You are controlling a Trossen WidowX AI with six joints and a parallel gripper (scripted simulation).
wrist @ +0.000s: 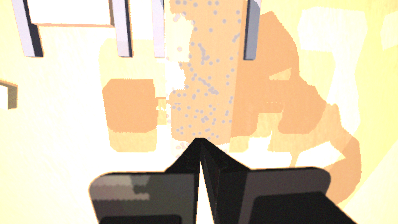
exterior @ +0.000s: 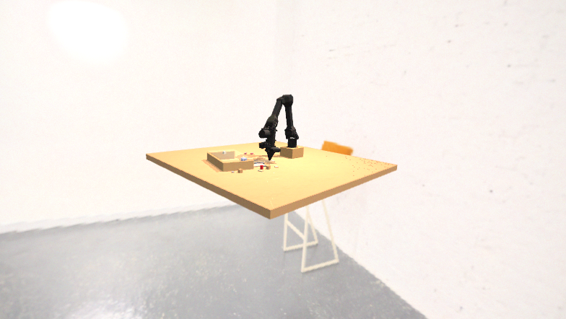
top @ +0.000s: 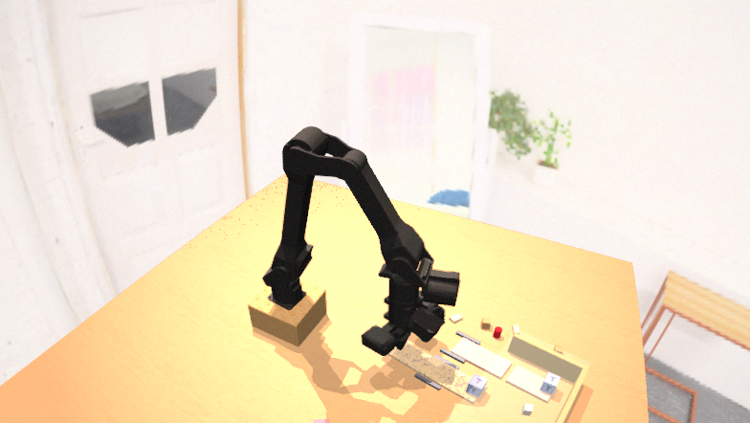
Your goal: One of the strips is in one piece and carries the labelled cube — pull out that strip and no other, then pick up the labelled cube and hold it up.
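The white strip is 17 cm ahead of my gripper tip and 6 cm to the left of it. From my gripper tip the other things lie so: cube (30 cm ahead, 9 cm to the right, 7 cm above).
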